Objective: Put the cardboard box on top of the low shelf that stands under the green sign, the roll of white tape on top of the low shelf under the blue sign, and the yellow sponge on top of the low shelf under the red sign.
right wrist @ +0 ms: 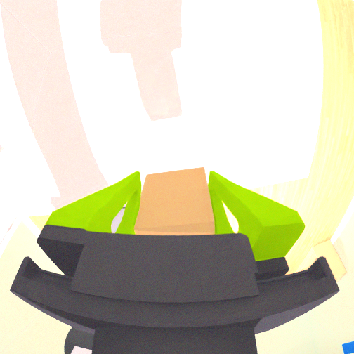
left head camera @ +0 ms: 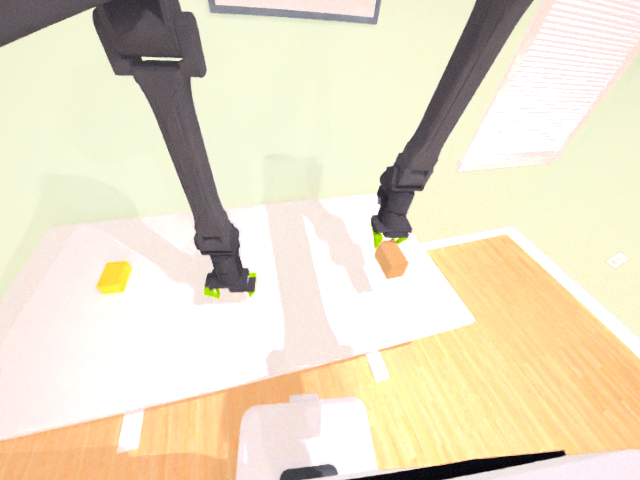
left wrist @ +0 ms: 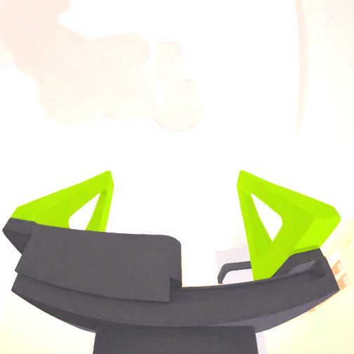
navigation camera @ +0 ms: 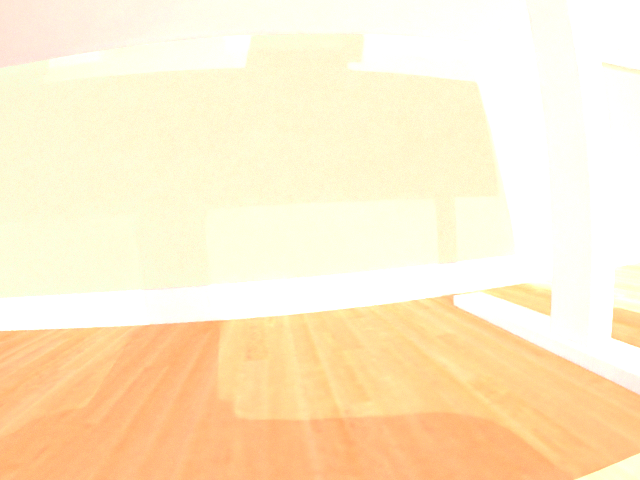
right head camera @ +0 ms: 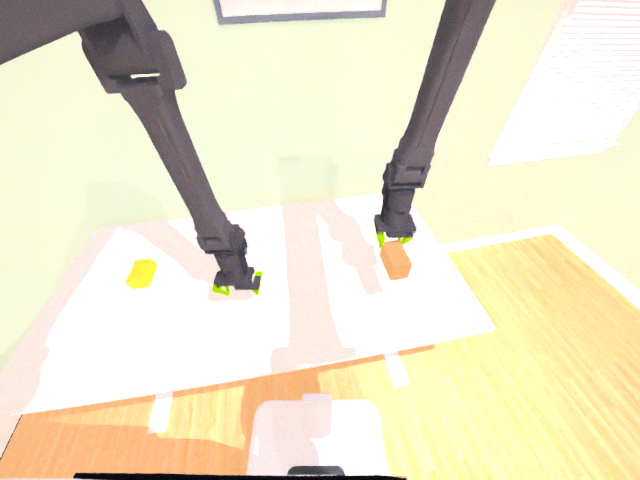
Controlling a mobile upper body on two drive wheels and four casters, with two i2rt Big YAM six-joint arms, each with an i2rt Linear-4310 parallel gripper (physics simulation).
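Frame: origin at the left arm's base, x left, y ahead, z down, level; millimetres.
Seen in the pictures: left gripper, fingertip midpoint: (left head camera: 235, 296) (right head camera: 243, 293); right gripper, fingertip midpoint: (left head camera: 382, 246) (right head camera: 388, 247).
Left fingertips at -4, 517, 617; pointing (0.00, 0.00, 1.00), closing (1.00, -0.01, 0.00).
Observation:
Offsets run from my left fingertips to a thing's top centre, as dx, dy, dz. "spot": to the spot under its first point. Level surfaces: height alone.
My right gripper (left head camera: 389, 243) (right head camera: 393, 242) (right wrist: 174, 178) is shut on the brown cardboard box {-458, +9, -181} (left head camera: 391, 259) (right head camera: 395, 260) (right wrist: 175, 200), over the right part of the white table {dz +73} (left head camera: 155, 351) (right head camera: 180, 335). My left gripper (left head camera: 232, 295) (right head camera: 239, 292) (left wrist: 174, 177) is open, with nothing visible between its fingers, over the middle-left of the table. The yellow sponge {+427, +122, +28} (left head camera: 114, 277) (right head camera: 141, 273) lies on the table to the left of the left gripper, apart from it. The white tape cannot be made out against the bright table. The signs and low shelves cannot be made out.
A pale green wall with a framed picture (left head camera: 294, 16) (right head camera: 302, 19) and a window blind {spot: -1524, +899, -412} (left head camera: 542, 93) (right head camera: 584, 87) stands behind the table. Wooden floor {dz +793} (left head camera: 516, 330) (right head camera: 542, 320) (navigation camera: 336, 372) lies around it. A small blue patch (right wrist: 348, 348) shows at the right wrist view's lower right corner.

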